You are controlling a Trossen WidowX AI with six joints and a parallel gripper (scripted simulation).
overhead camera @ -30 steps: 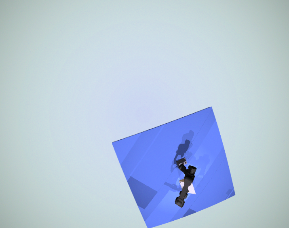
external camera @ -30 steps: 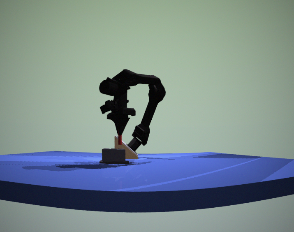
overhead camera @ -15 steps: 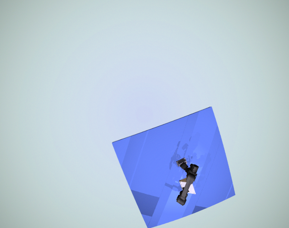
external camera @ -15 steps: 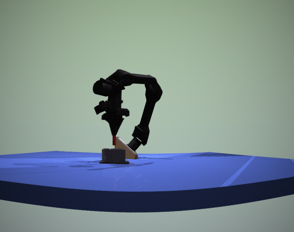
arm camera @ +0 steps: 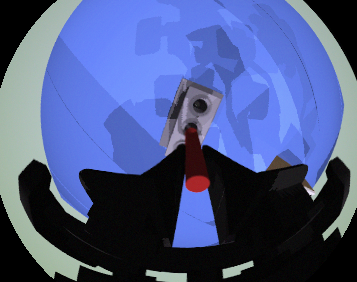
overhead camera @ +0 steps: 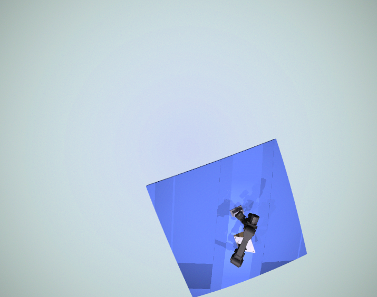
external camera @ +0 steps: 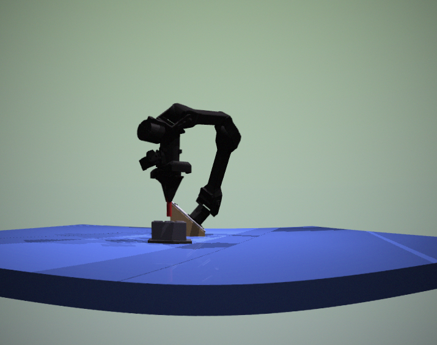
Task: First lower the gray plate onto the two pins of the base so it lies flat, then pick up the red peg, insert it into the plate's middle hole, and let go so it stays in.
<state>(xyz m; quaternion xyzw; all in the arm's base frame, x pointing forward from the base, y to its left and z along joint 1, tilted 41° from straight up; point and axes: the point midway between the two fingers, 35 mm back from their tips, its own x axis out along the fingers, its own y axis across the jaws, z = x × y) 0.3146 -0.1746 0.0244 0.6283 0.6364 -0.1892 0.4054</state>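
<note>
My gripper tip is right at the red peg. Also, from my gripper tip: dark base 110 mm below; then gray plate 70 mm below.
</note>
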